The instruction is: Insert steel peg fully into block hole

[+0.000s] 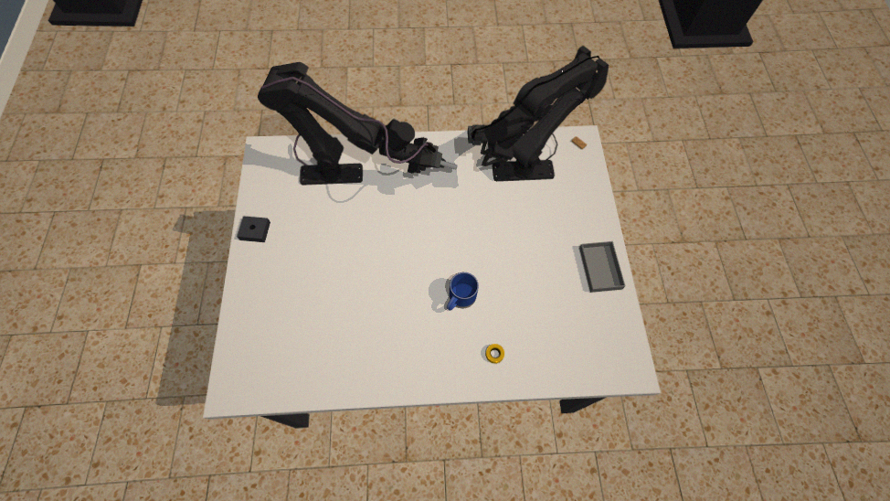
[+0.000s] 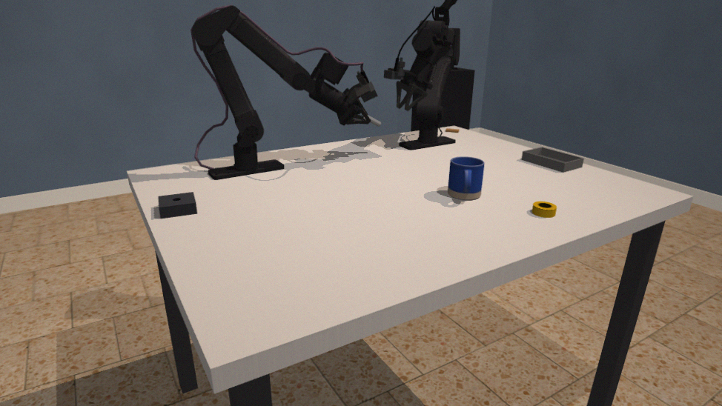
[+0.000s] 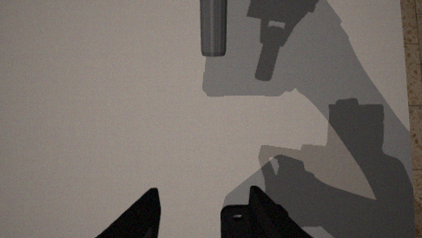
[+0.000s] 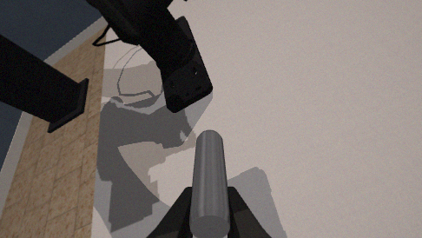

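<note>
My right gripper is now 160 mm short of the dark block, 580 mm to the left of it and 100 mm above it. The rest, counted from my right hand: grey tray 310 mm ahead, 470 mm to the left, 110 mm below.
</note>
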